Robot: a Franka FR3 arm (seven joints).
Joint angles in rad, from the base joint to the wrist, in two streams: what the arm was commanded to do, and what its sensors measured. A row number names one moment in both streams.
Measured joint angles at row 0:
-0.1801 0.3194 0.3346 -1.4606 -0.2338 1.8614 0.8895
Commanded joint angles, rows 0 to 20:
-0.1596 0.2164 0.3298 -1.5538 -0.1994 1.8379 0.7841
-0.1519 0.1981 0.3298 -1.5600 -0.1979 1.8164 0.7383
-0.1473 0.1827 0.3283 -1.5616 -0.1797 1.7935 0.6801
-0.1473 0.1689 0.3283 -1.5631 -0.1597 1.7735 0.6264
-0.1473 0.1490 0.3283 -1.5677 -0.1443 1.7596 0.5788
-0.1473 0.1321 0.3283 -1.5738 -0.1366 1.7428 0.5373
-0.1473 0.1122 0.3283 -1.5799 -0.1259 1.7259 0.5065
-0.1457 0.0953 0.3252 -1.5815 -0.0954 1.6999 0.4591
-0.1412 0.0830 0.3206 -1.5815 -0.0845 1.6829 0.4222
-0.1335 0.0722 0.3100 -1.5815 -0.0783 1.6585 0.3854
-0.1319 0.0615 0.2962 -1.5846 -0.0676 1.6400 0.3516
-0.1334 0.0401 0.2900 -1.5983 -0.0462 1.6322 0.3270
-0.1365 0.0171 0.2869 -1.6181 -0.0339 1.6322 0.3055
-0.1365 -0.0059 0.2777 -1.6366 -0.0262 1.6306 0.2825
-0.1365 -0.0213 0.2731 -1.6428 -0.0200 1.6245 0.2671
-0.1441 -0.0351 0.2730 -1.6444 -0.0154 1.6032 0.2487
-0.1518 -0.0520 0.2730 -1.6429 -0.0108 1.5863 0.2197
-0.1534 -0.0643 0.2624 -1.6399 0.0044 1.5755 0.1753
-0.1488 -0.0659 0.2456 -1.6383 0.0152 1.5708 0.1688
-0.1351 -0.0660 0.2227 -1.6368 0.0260 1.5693 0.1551
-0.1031 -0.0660 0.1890 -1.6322 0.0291 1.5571 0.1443
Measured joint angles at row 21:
-0.1362 -0.0432 0.2451 -1.6051 -0.0103 1.5680 0.2019
